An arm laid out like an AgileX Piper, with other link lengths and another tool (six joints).
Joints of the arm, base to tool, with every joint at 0 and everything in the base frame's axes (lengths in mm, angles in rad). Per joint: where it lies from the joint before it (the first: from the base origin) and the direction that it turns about. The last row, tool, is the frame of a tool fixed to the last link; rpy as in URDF.
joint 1: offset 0 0 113.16 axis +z
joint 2: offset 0 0 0 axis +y
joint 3: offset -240.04 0 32.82 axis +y
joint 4: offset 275.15 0 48.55 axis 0.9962 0 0.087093
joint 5: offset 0 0 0 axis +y
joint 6: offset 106.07 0 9.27 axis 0.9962 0 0.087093
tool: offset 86.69 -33 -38.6 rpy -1.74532 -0.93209 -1.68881
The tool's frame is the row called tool.
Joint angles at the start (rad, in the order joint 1, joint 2, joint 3, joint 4, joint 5, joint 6): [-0.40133 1.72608 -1.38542 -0.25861 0.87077 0.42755]
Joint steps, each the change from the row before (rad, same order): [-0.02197 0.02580 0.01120 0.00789 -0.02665 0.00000]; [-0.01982 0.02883 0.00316 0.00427 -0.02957 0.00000]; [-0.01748 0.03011 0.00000 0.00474 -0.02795 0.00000]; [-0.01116 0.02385 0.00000 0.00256 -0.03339 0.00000]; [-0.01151 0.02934 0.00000 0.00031 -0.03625 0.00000]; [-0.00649 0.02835 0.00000 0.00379 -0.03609 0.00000]
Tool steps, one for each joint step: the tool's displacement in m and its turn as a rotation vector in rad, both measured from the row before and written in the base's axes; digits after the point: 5 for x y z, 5 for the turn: [-0.00168 -0.00631 -0.01293 0.01311 0.00650 -0.01762]; [0.00035 -0.00704 -0.01144 0.00708 0.00039 -0.01417]; [0.00082 -0.00636 -0.01118 0.00734 -0.00024 -0.01268]; [0.00294 -0.00505 -0.00859 0.00081 -0.01001 -0.00464]; [0.00274 -0.00553 -0.01066 0.00046 -0.00686 -0.00370]; [0.00379 -0.00325 -0.01053 0.00296 -0.00918 -0.00030]
